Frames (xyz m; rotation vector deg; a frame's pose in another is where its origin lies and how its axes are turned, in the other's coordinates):
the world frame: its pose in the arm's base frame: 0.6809 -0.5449 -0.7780 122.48 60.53 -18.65
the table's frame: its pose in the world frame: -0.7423 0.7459 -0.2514 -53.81 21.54 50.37
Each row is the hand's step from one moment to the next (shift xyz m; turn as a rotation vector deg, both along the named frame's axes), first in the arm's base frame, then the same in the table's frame.
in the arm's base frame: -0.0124 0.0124 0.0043 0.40 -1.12 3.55
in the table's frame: 0.0003 0.0054 -0.0172 0.96 3.38 1.29
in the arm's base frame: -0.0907 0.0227 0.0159 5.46 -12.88 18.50
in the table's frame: -0.0444 0.0393 -0.0740 3.16 17.97 14.32
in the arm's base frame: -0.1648 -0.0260 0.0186 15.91 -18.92 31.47
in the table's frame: -0.1248 0.0758 -0.0829 11.84 27.81 26.22
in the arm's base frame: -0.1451 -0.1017 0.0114 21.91 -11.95 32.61
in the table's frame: -0.1589 0.0782 -0.0122 20.68 25.50 24.67
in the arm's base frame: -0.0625 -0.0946 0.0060 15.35 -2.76 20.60
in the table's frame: -0.0984 0.0451 0.0341 17.00 14.64 12.82
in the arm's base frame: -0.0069 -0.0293 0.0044 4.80 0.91 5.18
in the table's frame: -0.0207 0.0123 0.0186 5.90 3.05 2.58
